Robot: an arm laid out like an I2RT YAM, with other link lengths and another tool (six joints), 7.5 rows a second.
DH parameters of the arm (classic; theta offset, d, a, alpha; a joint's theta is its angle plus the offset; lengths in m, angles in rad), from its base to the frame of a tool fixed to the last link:
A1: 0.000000 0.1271 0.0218 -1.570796
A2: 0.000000 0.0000 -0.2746 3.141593
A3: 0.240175 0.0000 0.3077 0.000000
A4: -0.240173 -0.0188 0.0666 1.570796
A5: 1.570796 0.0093 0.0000 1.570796
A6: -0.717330 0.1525 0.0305 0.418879
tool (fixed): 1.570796 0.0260 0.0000 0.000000
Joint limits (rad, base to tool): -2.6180..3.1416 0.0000..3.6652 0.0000..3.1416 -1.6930..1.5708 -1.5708..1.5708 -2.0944..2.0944
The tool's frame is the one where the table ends.
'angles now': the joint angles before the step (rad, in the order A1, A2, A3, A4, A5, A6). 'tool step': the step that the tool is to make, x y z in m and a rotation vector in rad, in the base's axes. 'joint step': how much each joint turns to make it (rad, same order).
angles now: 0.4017 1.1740 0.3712 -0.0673 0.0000 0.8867
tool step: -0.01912 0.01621 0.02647 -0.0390 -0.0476 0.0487
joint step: 0.1194 -0.1411 -0.0015 -0.1150 0.0886 0.0167
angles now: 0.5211 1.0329 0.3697 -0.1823 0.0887 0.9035
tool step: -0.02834 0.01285 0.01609 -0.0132 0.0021 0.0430
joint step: 0.1181 -0.1261 0.0015 -0.1425 0.0569 0.0504
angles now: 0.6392 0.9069 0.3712 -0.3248 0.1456 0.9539
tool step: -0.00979 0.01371 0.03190 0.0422 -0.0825 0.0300
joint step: 0.0878 -0.1152 0.0107 -0.0402 0.0536 0.0293
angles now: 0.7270 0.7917 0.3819 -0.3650 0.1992 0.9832
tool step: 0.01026 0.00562 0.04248 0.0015 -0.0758 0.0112
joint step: 0.0078 -0.0140 0.0903 -0.0384 0.0309 -0.0397
